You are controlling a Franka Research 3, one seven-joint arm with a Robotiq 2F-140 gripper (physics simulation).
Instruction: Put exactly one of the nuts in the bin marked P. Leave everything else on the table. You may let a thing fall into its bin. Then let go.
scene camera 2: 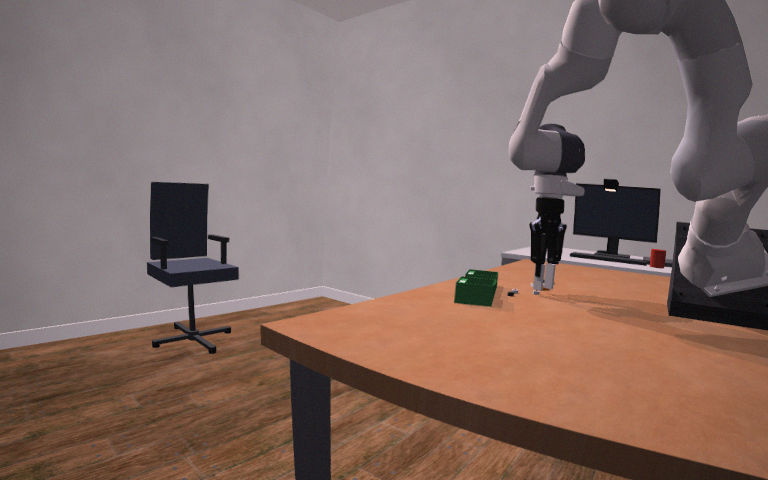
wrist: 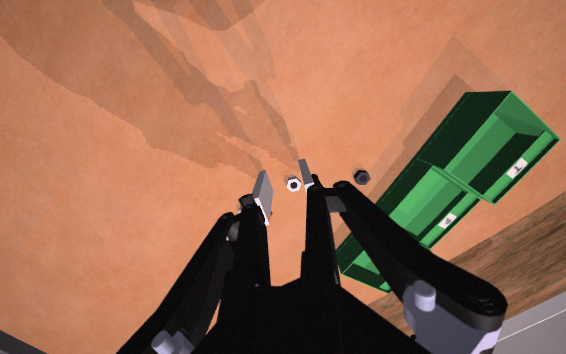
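My gripper (scene camera 2: 543,281) (wrist: 285,175) is partly open and empty, pointing down low over the table. A white nut (wrist: 293,184) lies on the table in the gap between the fingertips, closer to the right one in the wrist view. A dark nut (scene camera 2: 510,293) (wrist: 362,177) lies apart, between the right finger and the bins. A small white nut (scene camera 2: 514,290) shows beside it in the scene view; the wrist view does not show it. The green bin marked P (wrist: 415,200) is right of the gripper in the wrist view, with no nut visible inside.
The green bin marked T (wrist: 475,150) adjoins bin P, and another green bin (wrist: 362,262) is partly hidden behind the right finger. A sliver of an orange thing (wrist: 271,214) shows by the left fingertip. A monitor (scene camera 2: 617,212) and red cup (scene camera 2: 657,258) stand behind the table.
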